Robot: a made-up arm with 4 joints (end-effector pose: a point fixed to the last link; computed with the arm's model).
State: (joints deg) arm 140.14 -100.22 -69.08 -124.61
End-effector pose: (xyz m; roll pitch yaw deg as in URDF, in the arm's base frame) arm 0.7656 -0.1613 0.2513 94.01 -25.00 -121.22
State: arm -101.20 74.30 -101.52 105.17
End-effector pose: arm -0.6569 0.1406 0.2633 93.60 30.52 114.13
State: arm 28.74 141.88 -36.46 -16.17
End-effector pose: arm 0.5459 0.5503 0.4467 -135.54 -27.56 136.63
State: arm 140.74 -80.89 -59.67 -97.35
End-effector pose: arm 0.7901 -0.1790 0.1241 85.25 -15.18 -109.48
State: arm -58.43 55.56 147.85 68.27
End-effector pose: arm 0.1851 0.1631 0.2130 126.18 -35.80 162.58
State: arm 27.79 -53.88 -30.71 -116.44
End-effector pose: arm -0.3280 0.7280 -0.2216 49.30 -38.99 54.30
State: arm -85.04 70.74 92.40 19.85
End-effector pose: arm 0.1585 0.6149 0.0077 142.58 -89.00 -149.80
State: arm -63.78 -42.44 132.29 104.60
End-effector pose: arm 0.0551 0.0453 -0.2275 -133.93 -44.30 129.26
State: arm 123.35 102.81 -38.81 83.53
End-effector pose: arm 0.2505 -0.6985 0.4683 100.27 -14.36 -176.41
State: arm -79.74 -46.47 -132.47 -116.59
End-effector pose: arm -0.5343 -0.0835 0.0941 137.85 -51.15 5.46
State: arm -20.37 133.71 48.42 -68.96
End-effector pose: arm 0.4972 0.3316 0.5055 -133.16 -47.90 87.87
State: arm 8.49 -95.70 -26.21 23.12
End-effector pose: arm -0.4911 0.7820 -0.0553 -101.68 63.89 -135.33
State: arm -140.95 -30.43 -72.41 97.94
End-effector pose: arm -0.4032 -0.4940 -0.4203 -67.04 48.08 -12.43
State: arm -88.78 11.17 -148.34 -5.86
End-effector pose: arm -0.1835 0.0143 0.2014 149.47 -14.20 83.64
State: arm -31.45 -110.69 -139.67 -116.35
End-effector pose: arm -0.2864 0.3804 0.1930 74.01 -12.14 -12.88
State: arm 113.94 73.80 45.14 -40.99
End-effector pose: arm -0.0999 -0.7552 -0.2054 -75.83 -36.52 -78.79
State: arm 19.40 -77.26 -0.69 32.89
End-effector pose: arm -0.4663 0.7543 -0.2930 -67.31 55.13 -91.17
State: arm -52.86 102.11 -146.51 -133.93
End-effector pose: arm -0.3612 0.3221 -0.0053 -74.33 49.62 -59.17
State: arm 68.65 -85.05 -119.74 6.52
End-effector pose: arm 0.4242 0.0852 -0.0446 -137.89 86.69 33.86
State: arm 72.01 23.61 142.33 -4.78
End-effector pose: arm -0.1554 -0.1980 -0.1486 -140.81 -20.64 -76.05
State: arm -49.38 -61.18 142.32 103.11
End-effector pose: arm -0.0014 0.0099 -0.2246 -115.88 -29.06 111.24
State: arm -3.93 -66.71 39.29 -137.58
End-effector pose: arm -0.6391 -0.0215 -0.1103 69.17 -30.61 146.59
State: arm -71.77 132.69 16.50 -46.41
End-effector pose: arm -0.2279 0.6823 0.5502 -148.42 -40.26 -173.74
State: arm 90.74 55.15 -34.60 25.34
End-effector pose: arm 0.7151 -0.4737 -0.0623 53.88 -37.07 -116.94
